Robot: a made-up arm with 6 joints.
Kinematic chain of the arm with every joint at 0, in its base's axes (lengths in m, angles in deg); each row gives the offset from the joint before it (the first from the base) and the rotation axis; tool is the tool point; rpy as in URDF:
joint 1: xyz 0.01 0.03 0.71 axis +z
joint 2: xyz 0 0.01 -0.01 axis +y
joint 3: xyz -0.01 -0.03 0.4 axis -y
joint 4: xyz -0.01 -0.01 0 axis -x
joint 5: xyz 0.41 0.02 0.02 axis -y
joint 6: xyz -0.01 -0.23 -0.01 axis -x
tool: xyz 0.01 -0.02 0 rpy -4.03 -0.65 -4.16
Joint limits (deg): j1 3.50..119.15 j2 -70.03..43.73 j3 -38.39..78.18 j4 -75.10..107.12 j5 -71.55..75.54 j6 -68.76..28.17
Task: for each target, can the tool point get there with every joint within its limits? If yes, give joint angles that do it. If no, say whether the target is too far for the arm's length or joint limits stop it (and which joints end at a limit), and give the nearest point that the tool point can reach.
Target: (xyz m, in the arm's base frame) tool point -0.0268 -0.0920 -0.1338
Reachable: no: joint limits stop it (at a limit: joint 1, joint 2, joint 4, joint 5) | nearest point 0.1580 -0.0599 0.5382 | short by 0.698 m
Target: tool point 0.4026 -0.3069 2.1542
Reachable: no: too far | nearest point 0.2259 -0.1672 1.5310 | short by 0.663 m
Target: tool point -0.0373 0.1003 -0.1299
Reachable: no: joint limits stop it (at a limit: joint 1, joint 2, joint 4) | nearest point 0.0015 0.2455 0.5273 | short by 0.674 m
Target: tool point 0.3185 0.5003 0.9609
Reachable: yes | joints 83.67 20.08 -2.18 7.62 -27.81 -31.36
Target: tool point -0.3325 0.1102 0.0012
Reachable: no: joint limits stop it (at a limit: joint 1, joint 2, joint 4, joint 6) | nearest point -0.0374 0.2943 0.5251 | short by 0.629 m
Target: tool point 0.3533 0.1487 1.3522
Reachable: yes | joints 57.92 -5.15 48.76 -31.38 -1.95 -16.54
